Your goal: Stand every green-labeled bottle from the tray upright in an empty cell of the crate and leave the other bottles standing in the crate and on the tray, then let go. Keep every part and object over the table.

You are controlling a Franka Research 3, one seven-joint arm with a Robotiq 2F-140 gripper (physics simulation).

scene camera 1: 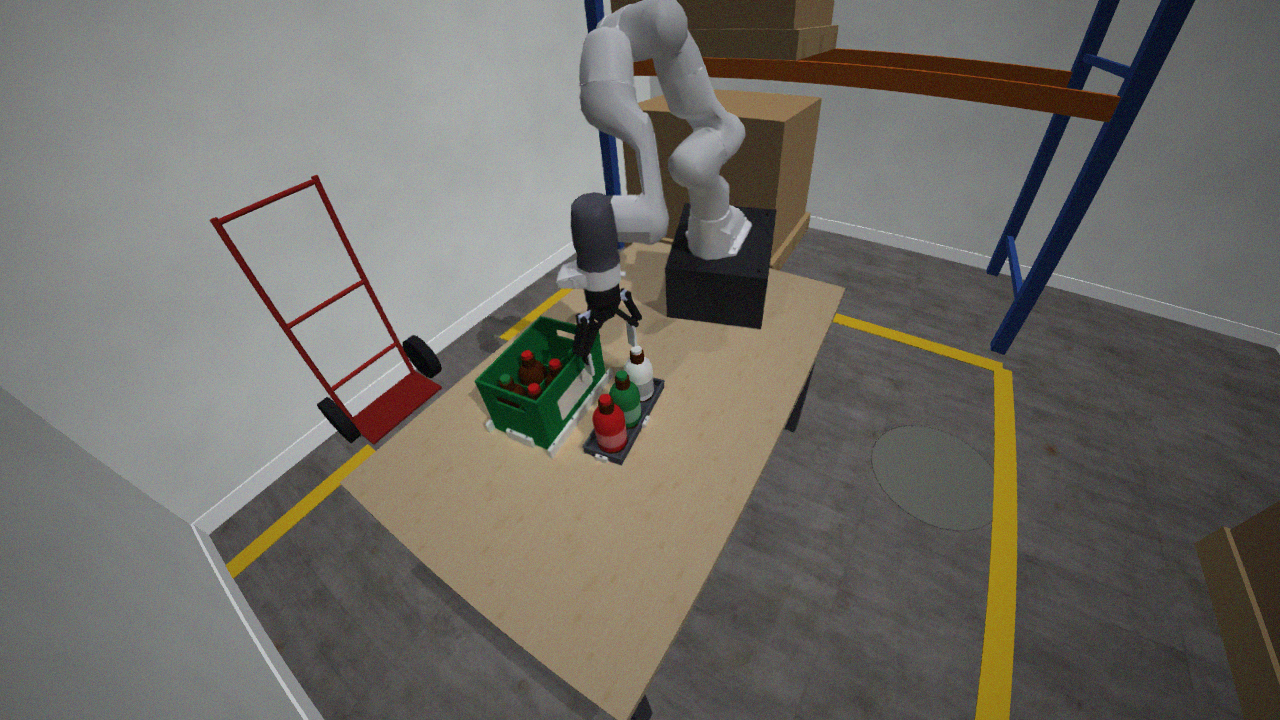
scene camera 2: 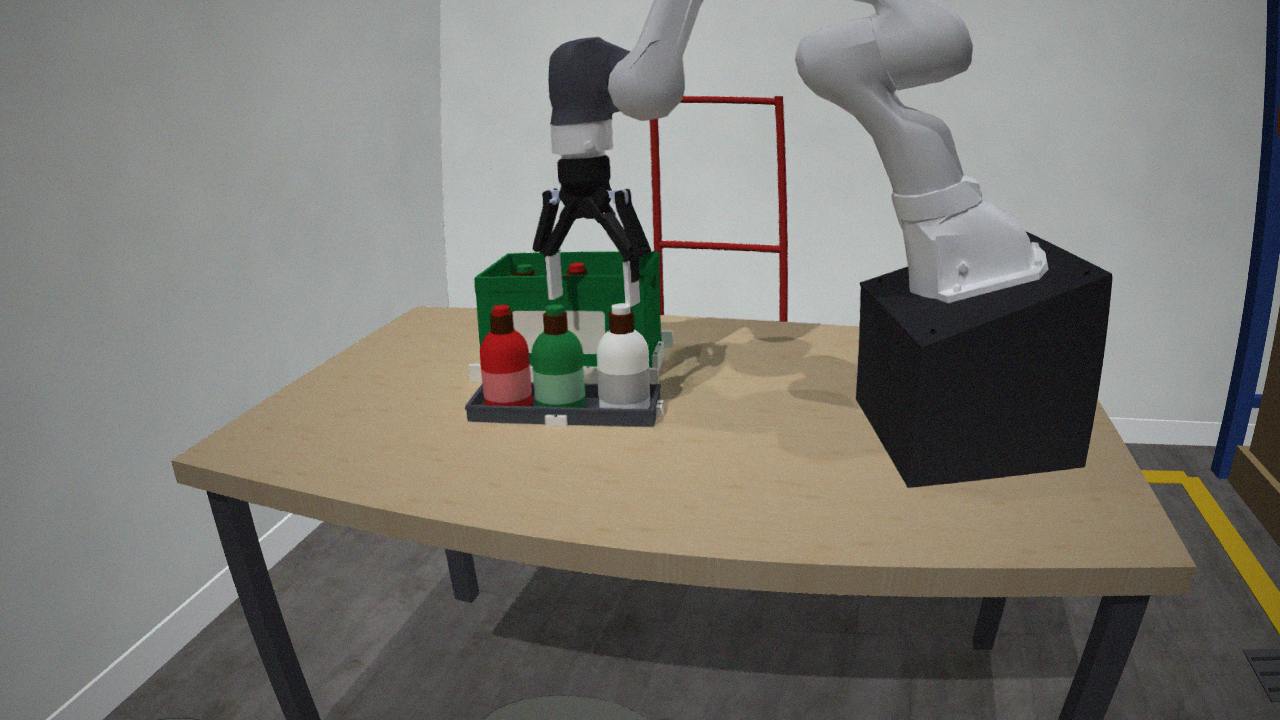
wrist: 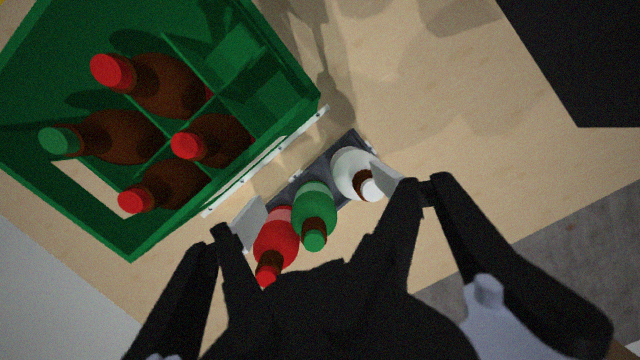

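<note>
A green bottle (scene camera 1: 623, 402) (scene camera 2: 558, 358) (wrist: 314, 210) stands upright on the dark tray (scene camera 1: 652, 400) (scene camera 2: 510, 414) (wrist: 345, 141), between a red bottle (scene camera 1: 609, 425) (scene camera 2: 505, 365) (wrist: 276, 242) and a white bottle (scene camera 1: 639, 376) (scene camera 2: 622, 362) (wrist: 348, 167). The green crate (scene camera 1: 519, 425) (scene camera 2: 494, 300) (wrist: 120, 245) holds brown bottles, three with red caps and one with a green cap; empty cells show at its robot-side end in the wrist view. My gripper (scene camera 1: 611, 358) (scene camera 2: 593, 297) (wrist: 316, 189) is open, pointing down near bottle-cap height beside the crate, holding nothing.
The crate stands close behind the tray in the second scene view. The black robot base block (scene camera 1: 716, 291) (scene camera 2: 984, 376) (wrist: 590, 60) stands at one end of the wooden table (scene camera 1: 572, 555) (scene camera 2: 716, 483). A red hand truck (scene camera 1: 288, 324) (scene camera 2: 783, 179) stands on the floor beyond the crate.
</note>
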